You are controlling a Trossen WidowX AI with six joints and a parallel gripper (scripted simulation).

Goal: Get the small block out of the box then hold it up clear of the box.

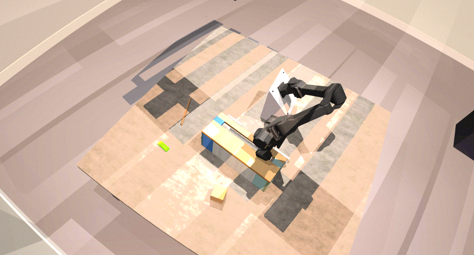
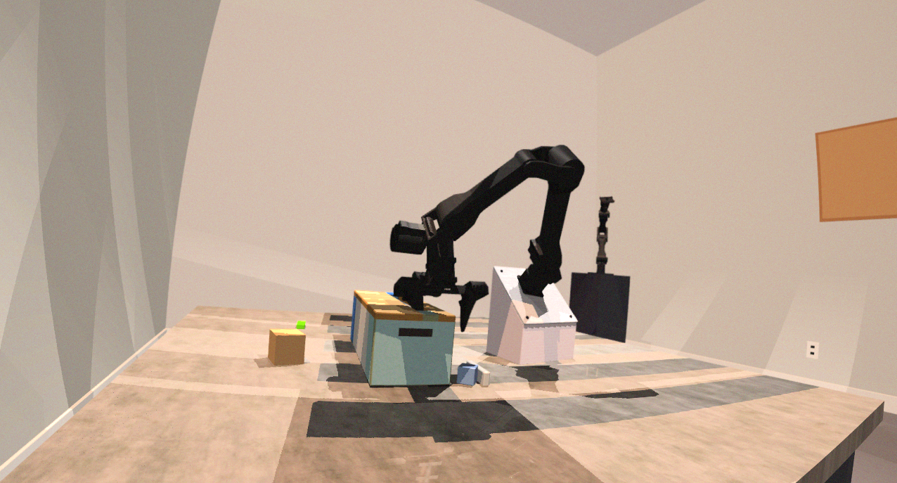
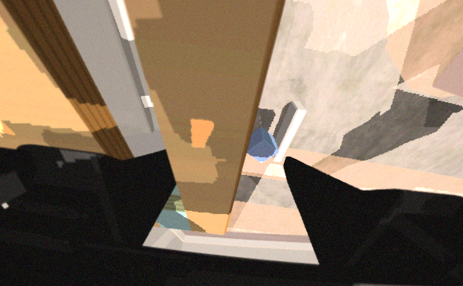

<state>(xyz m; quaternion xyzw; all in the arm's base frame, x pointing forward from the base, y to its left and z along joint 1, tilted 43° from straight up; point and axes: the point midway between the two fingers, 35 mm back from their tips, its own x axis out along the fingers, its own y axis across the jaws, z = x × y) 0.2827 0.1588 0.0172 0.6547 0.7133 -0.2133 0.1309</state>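
Now: the block 4 cm behind my gripper tip, 5 cm to the left of it and 7 cm below it. Also, from my gripper tip: box (3 cm ahead, 12 cm to the right, 2 cm below); then thin wooden stick (2 cm ahead, 51 cm to the right, 8 cm below).
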